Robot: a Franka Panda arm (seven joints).
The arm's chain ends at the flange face. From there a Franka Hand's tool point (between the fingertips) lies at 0.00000 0.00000 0.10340 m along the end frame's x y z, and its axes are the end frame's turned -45 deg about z.
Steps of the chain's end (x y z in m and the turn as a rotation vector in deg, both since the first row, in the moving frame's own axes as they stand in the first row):
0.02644 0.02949 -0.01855 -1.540 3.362 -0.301
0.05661 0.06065 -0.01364 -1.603 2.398 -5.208
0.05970 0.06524 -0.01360 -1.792 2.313 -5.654
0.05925 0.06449 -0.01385 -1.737 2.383 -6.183
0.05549 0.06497 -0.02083 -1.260 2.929 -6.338
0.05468 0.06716 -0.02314 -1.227 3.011 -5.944
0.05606 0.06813 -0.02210 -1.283 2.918 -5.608
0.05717 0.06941 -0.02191 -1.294 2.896 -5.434
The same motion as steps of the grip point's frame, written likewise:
0.00018 0.04579 -0.01877 -3.466 1.288 -0.301
-0.00161 0.08797 -0.01377 -2.829 0.562 -5.208
-0.00300 0.09354 -0.01373 -2.903 0.368 -5.654
-0.00260 0.09270 -0.01399 -2.913 0.457 -6.183
-0.00428 0.09039 -0.02099 -2.962 1.180 -6.338
-0.00627 0.09143 -0.02331 -2.997 1.261 -5.944
-0.00619 0.09306 -0.02226 -2.971 1.156 -5.608
-0.00636 0.09474 -0.02207 -2.963 1.133 -5.434

